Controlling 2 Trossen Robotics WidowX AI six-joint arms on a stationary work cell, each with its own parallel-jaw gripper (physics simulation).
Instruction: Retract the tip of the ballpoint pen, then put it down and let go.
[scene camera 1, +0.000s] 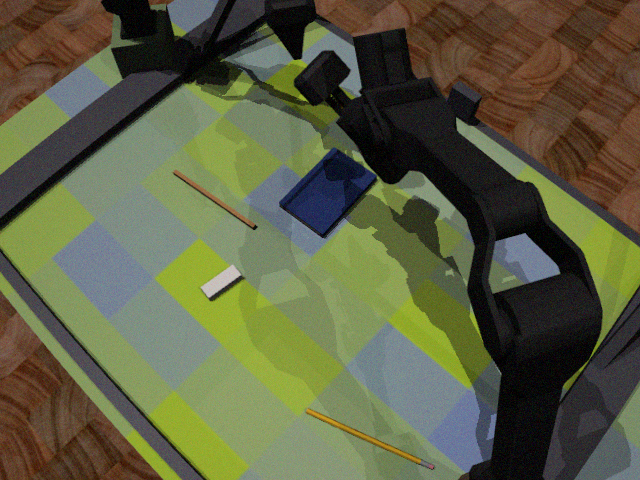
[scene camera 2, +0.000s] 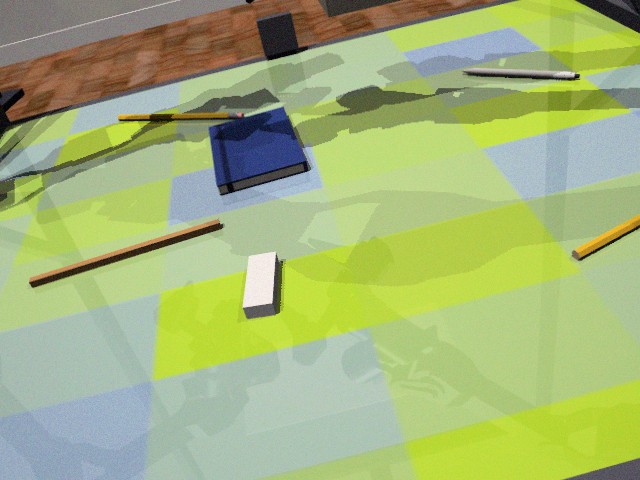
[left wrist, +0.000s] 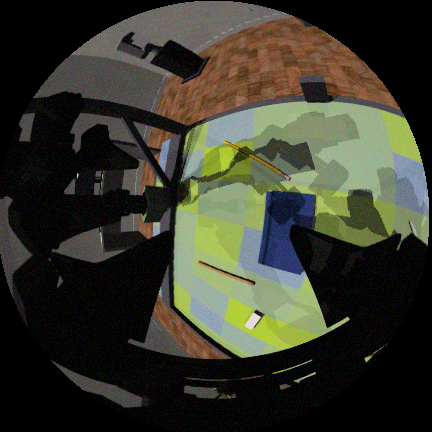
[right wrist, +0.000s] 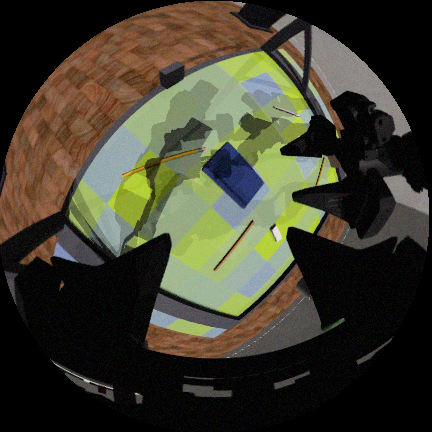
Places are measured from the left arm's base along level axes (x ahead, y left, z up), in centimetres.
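Pixels of known places: left gripper, fingertip midpoint: (scene camera 1: 337, 115) (left wrist: 233, 233) (right wrist: 285, 169); right gripper, fingertip midpoint: (scene camera 1: 295, 44) (left wrist: 130, 184) (right wrist: 230, 236); right arm's base at its link origin: (scene camera 1: 138, 25) (left wrist: 143, 203).
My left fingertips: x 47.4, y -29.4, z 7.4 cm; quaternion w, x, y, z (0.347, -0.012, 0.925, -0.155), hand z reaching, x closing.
For each thing: its top centre in the pictures, then the offset to it from my left fingertips.
- grey ballpoint pen at its top centre: (scene camera 2: 518, 68) (right wrist: 288, 110) dy +0.5, dx -31.1, dz -16.9 cm
- blue book at its top centre: (scene camera 2: 253, 142) (scene camera 1: 328, 188) (left wrist: 285, 232) (right wrist: 236, 175) dy +1.9, dx -0.3, dz -16.6 cm
- white eraser at its top centre: (scene camera 2: 260, 278) (scene camera 1: 220, 281) (left wrist: 251, 321) (right wrist: 276, 233) dy +24.6, dx +1.7, dz -16.6 cm
- brown stick at its top centre: (scene camera 2: 124, 250) (scene camera 1: 212, 197) (left wrist: 221, 272) (right wrist: 234, 247) dy +14.9, dx +13.1, dz -17.1 cm
- yellow pencil at its top centre: (scene camera 2: 177, 114) (right wrist: 162, 159) (left wrist: 251, 155) dy -12.6, dx +8.2, dz -17.1 cm
The grey ballpoint pen (scene camera 2: 522, 73) (left wrist: 413, 229) (right wrist: 286, 111) lies flat on the table, toward the back right in scene camera 2, its pointed end to the left and its dark button end to the right. Whether its tip is out is too small to tell. It does not show in scene camera 1, where the left arm covers much of the right side. My left gripper (left wrist: 233, 233) (right wrist: 285, 169) is open and empty, above the table and apart from the pen. My right gripper (right wrist: 230, 236) is open and empty, high up and far from the pen.
A blue book (scene camera 1: 330, 191) (scene camera 2: 258, 147) lies mid-table, with a white eraser (scene camera 1: 221, 281) (scene camera 2: 261, 281) and a brown stick (scene camera 1: 214, 198) (scene camera 2: 126, 253) nearby. One yellow pencil (scene camera 2: 175, 116) (right wrist: 165, 162) lies behind the book; another (scene camera 1: 369, 439) (scene camera 2: 607, 237) lies apart.
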